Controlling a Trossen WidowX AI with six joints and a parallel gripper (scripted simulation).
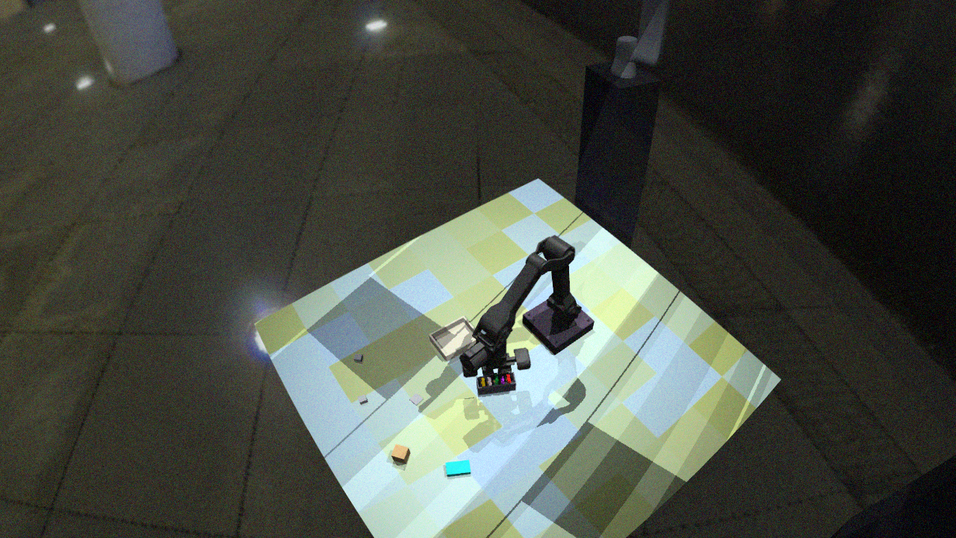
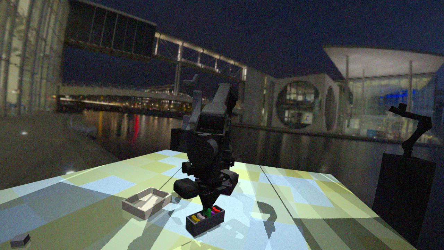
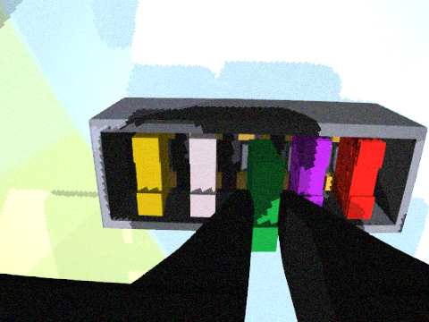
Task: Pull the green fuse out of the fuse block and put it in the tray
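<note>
My gripper tip is 210 mm to the left of the beige tray, 50 mm above it and 40 mm short of it. The rest, counted from my gripper tip: brown cube: 340 mm ahead, 90 mm to the left, 30 mm below; then green fuse: 10 mm below; then cyan block: 220 mm ahead, 200 mm to the left, 50 mm below.
</note>
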